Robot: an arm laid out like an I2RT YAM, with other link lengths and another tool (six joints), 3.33 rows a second.
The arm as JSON. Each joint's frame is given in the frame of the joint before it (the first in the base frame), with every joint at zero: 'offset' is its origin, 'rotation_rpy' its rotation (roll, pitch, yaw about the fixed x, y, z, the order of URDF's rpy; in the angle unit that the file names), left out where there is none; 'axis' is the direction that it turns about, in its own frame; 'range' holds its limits. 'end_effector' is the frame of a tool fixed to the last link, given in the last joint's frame.
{
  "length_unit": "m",
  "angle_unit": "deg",
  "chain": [
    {
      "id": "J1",
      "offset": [
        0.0,
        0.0,
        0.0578
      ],
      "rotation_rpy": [
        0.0,
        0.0,
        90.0
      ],
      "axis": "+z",
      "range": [
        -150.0,
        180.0
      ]
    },
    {
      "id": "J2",
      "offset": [
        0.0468,
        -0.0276,
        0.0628
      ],
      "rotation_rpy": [
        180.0,
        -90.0,
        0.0
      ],
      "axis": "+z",
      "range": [
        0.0,
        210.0
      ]
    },
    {
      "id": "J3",
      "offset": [
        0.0,
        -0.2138,
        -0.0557
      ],
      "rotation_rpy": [
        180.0,
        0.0,
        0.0
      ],
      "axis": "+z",
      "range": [
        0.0,
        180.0
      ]
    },
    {
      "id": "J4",
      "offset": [
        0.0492,
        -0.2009,
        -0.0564
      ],
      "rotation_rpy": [
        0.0,
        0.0,
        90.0
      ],
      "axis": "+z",
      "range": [
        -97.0,
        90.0
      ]
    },
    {
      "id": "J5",
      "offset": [
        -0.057,
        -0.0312,
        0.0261
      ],
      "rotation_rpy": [
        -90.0,
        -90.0,
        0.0
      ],
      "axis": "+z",
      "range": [
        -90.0,
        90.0
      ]
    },
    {
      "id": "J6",
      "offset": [
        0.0,
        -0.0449,
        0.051
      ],
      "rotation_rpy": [
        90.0,
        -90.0,
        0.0
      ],
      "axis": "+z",
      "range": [
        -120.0,
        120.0
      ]
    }
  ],
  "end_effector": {
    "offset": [
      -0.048,
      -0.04,
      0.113
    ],
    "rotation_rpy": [
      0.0,
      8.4,
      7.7
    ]
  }
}
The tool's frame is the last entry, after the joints.
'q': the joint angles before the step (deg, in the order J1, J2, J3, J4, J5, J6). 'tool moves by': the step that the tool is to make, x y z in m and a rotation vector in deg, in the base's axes. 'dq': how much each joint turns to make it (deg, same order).
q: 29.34, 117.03, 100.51, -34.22, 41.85, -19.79
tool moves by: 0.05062, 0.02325, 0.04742, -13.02, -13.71, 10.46
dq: -3.14, 2.97, 0.00, 29.67, 0.10, -30.36
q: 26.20, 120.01, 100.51, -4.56, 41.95, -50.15
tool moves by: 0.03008, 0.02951, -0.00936, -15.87, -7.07, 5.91
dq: -0.99, 8.48, 0.00, 24.34, -1.83, -24.74
